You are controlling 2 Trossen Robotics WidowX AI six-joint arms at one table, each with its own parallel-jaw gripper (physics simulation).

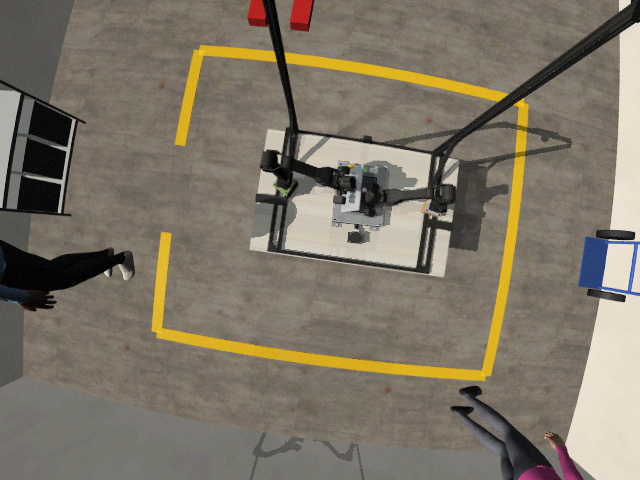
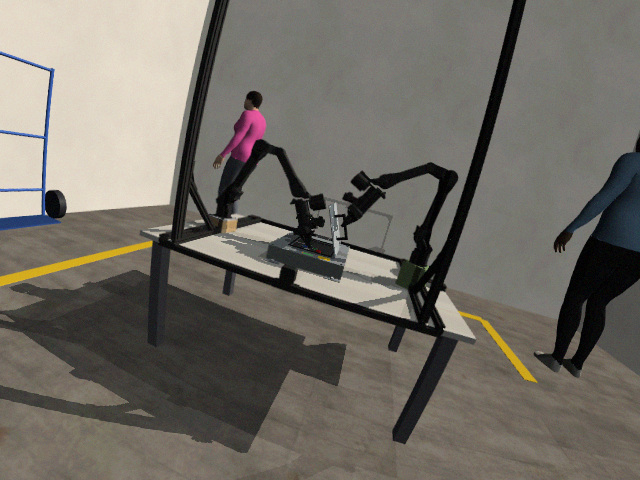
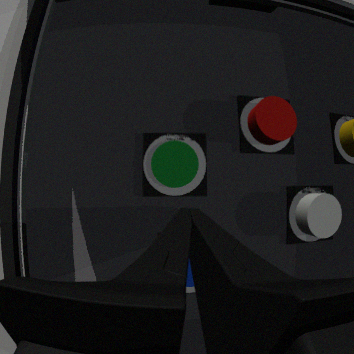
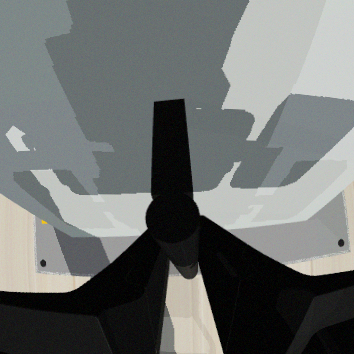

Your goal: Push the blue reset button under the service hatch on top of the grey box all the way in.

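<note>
The grey box (image 1: pixel 334 217) (image 2: pixel 302 262) stands on the table, its hatch (image 1: pixel 351 204) (image 2: pixel 333 232) (image 4: pixel 120 65) raised roughly upright. On the dark panel, the blue button (image 3: pixel 189 275) shows as a sliver through the gap between my left fingers, which hide the rest. My left gripper (image 3: pixel 187 216) (image 2: pixel 308 242) is shut and empty, low over the panel, its tips reaching past the blue sliver towards the green button. Contact and how deep the button sits cannot be told. My right gripper (image 4: pixel 180 224) (image 2: pixel 345 223) is shut on the hatch's black handle (image 4: pixel 172 220).
On the panel, a green button (image 3: pixel 175 164) lies just beyond the left fingertips, with a red button (image 3: pixel 274 120), a white button (image 3: pixel 320 215) and a yellow button (image 3: pixel 348 136) to the right. A black frame surrounds the table (image 2: pixel 237 253). Two people stand away from the table.
</note>
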